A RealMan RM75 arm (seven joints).
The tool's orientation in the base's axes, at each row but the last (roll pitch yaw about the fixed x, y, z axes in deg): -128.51 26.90 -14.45; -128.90 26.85 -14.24; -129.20 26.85 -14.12; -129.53 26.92 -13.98; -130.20 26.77 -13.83; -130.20 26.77 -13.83; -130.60 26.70 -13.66; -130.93 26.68 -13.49; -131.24 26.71 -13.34; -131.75 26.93 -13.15; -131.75 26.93 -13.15; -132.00 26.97 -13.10; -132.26 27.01 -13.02
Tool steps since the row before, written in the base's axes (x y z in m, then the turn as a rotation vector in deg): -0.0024 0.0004 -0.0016 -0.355 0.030 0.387; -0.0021 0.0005 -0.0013 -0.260 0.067 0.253; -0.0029 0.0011 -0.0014 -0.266 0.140 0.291; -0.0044 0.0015 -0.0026 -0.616 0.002 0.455; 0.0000 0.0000 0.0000 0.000 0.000 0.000; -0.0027 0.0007 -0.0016 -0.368 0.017 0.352; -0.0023 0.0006 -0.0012 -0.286 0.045 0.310; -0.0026 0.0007 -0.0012 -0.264 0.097 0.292; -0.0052 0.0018 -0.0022 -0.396 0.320 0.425; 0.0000 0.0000 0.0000 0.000 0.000 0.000; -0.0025 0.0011 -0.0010 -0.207 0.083 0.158; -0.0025 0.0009 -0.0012 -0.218 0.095 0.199; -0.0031 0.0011 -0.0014 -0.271 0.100 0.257
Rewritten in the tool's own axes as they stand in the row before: -0.0014 0.0021 0.0014 -0.488 -0.109 -0.163; -0.0013 0.0017 0.0013 -0.354 -0.082 -0.065; -0.0021 0.0018 0.0019 -0.392 -0.144 -0.026; -0.0030 0.0032 0.0031 -0.739 -0.011 -0.199; 0.0000 0.0000 0.0000 0.000 0.000 0.000; -0.0018 0.0020 0.0018 -0.481 -0.070 -0.152; -0.0016 0.0016 0.0014 -0.397 -0.096 -0.114; -0.0019 0.0017 0.0016 -0.381 -0.124 -0.064; -0.0039 0.0030 0.0033 -0.601 -0.275 0.051; 0.0000 0.0000 0.0000 0.000 0.000 0.000; -0.0019 0.0012 0.0018 -0.268 -0.053 -0.002; -0.0018 0.0015 0.0017 -0.299 -0.082 -0.016; -0.0023 0.0018 0.0021 -0.372 -0.098 -0.040
